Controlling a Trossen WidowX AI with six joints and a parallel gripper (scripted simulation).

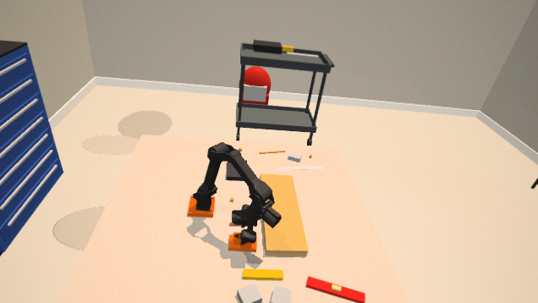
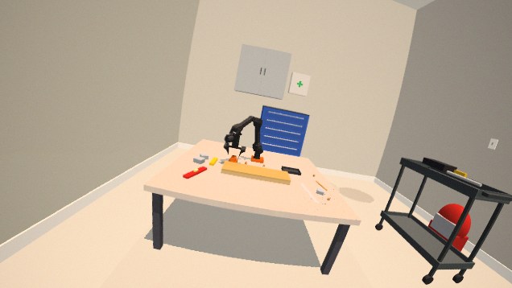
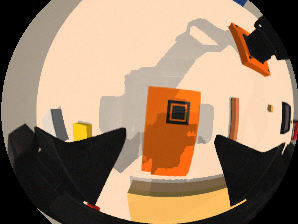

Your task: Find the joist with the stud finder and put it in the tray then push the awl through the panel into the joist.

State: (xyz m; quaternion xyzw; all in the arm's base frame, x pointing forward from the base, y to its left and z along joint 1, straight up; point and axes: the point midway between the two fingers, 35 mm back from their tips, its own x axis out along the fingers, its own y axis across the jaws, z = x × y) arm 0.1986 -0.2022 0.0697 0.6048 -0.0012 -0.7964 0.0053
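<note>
Right now my gripper tip is 20 mm above the stud finder and 10 mm past it. Round my gripper tip: red level: 380 mm ahead, 200 mm to the right, 50 mm below; yellow bar: 150 mm to the right, 90 mm ahead, 50 mm below; awl: 120 mm to the left, 50 mm below, 20 mm ahead.
</note>
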